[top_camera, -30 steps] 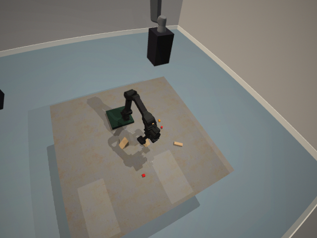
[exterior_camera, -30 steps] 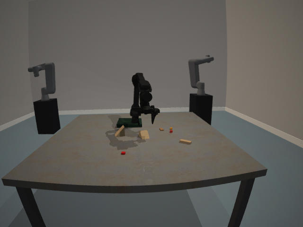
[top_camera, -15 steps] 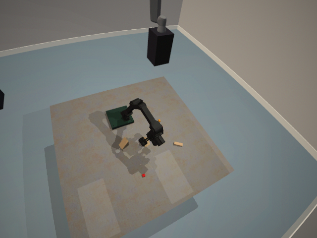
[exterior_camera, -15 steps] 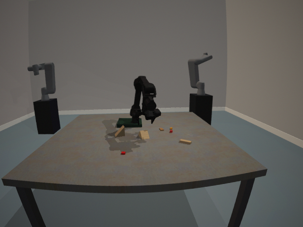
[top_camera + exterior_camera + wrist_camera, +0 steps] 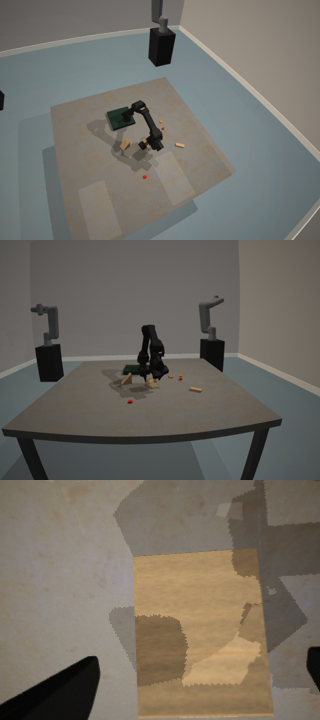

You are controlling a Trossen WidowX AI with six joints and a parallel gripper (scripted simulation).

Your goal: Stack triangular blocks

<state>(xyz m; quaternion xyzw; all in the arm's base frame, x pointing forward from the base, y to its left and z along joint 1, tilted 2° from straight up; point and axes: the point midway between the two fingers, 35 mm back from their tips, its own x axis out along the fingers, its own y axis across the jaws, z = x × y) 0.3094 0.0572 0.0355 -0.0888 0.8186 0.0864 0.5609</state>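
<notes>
The triangular block lies 10 mm behind my gripper tip and 10 mm below it. Round my gripper tip: orange cube: 150 mm behind, 230 mm to the left, 20 mm below; then tan plank: 140 mm ahead, 260 mm to the left, 20 mm below.
</notes>
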